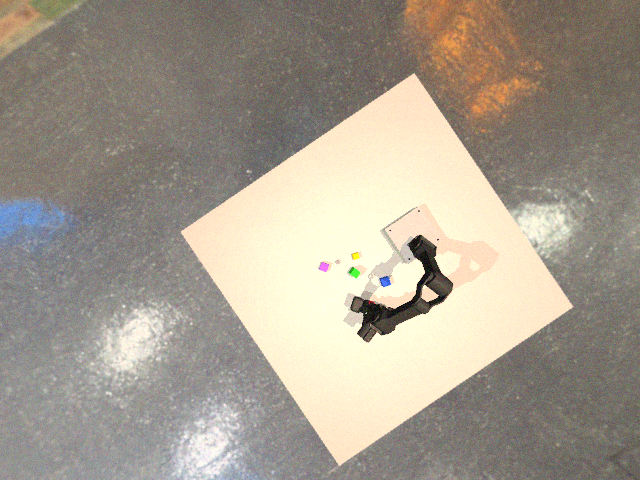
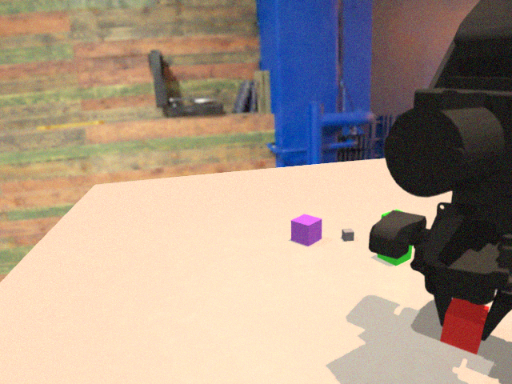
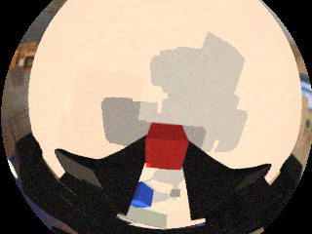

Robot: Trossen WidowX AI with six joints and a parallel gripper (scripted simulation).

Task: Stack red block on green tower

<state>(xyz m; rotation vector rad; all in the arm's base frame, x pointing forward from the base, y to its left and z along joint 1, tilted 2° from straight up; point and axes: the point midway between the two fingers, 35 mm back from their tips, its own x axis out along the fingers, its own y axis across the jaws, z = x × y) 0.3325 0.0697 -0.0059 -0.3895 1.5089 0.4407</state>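
My gripper tip is 210 mm to the left of the yellow block and 100 mm past it. Round my gripper tip: blue block 120 mm behind, 30 mm to the right, 10 mm above; small grey cube 240 mm to the right, 20 mm behind; red block 10 mm above.
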